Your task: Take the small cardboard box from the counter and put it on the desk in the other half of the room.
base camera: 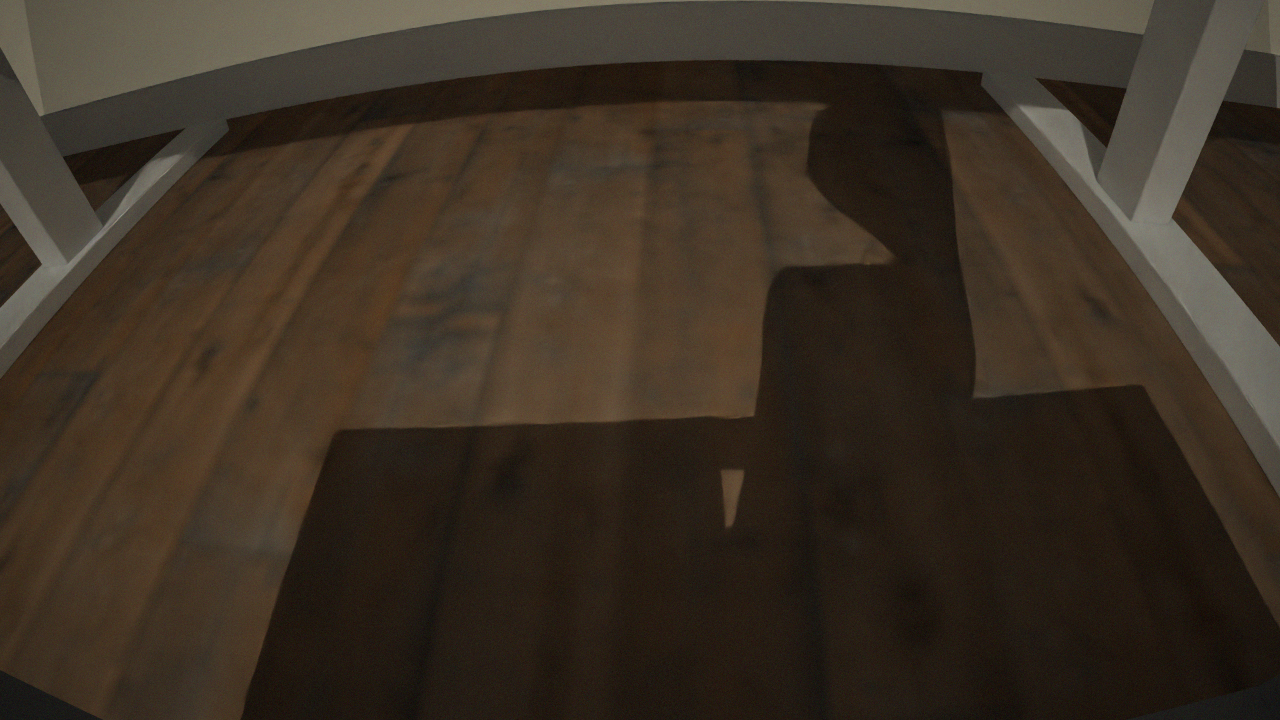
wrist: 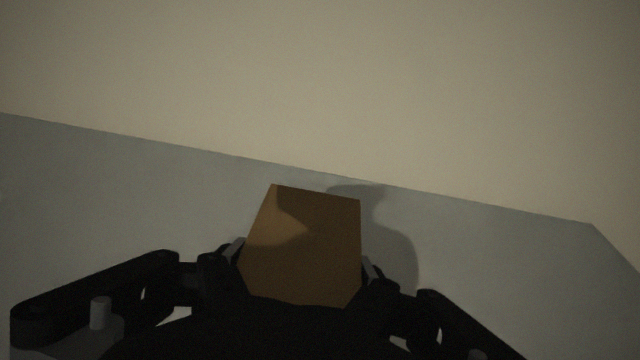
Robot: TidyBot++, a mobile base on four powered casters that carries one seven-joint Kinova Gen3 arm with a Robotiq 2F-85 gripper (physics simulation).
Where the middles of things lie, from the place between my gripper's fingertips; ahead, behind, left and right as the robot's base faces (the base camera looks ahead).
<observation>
Now: hand right at the small cardboard box (wrist: 304,247).
</observation>
